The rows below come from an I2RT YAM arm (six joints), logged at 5 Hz.
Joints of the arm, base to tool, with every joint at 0 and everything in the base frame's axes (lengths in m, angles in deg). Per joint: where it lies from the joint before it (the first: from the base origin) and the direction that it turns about. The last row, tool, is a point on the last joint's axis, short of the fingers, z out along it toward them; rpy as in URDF.
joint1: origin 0 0 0.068 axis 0 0 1
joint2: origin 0.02 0.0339 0.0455 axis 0 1 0
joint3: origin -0.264 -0.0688 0 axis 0 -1 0
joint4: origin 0.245 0.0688 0.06 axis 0 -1 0
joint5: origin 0.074 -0.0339 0.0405 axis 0 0 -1
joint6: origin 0.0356 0 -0.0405 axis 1 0 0
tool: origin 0 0 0 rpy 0 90 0
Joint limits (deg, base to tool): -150..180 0..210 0..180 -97..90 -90..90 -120..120
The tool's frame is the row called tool.
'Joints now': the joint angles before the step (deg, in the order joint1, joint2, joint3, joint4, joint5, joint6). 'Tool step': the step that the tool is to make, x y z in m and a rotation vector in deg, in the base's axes. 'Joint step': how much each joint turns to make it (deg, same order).
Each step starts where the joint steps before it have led.
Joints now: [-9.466, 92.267, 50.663, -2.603, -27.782, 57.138]
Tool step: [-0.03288, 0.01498, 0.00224, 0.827, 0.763, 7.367]
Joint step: [1.330, -7.009, -5.516, -4.604, -4.716, -4.436]
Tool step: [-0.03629, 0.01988, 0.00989, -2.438, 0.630, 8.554]
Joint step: [3.049, -8.892, -3.704, -9.355, -1.692, -6.947]
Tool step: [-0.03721, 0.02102, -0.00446, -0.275, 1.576, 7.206]
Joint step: [4.414, -8.040, -5.648, -5.658, -1.393, -2.981]
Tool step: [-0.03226, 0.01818, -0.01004, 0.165, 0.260, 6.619]
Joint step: [5.233, -7.103, -5.991, -2.124, -0.933, -1.286]
